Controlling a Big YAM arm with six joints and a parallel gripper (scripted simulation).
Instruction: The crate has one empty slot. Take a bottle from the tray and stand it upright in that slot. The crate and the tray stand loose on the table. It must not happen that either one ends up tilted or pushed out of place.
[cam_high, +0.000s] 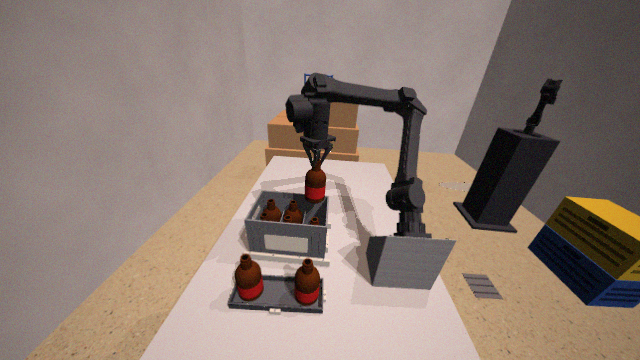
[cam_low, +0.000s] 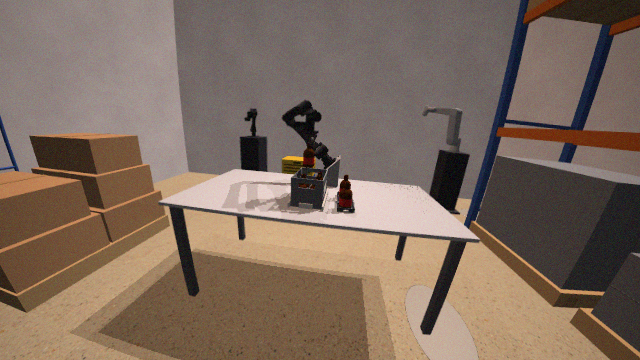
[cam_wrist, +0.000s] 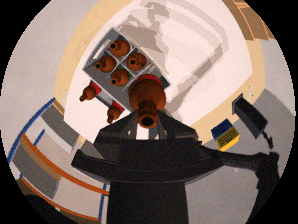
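Right now the brown bottle is 6 cm below my hand. From my hand the other things lie so: grey crate 8 cm ahead, 4 cm to the left, 25 cm below; then dark tray 7 cm ahead, 26 cm to the left, 33 cm below.
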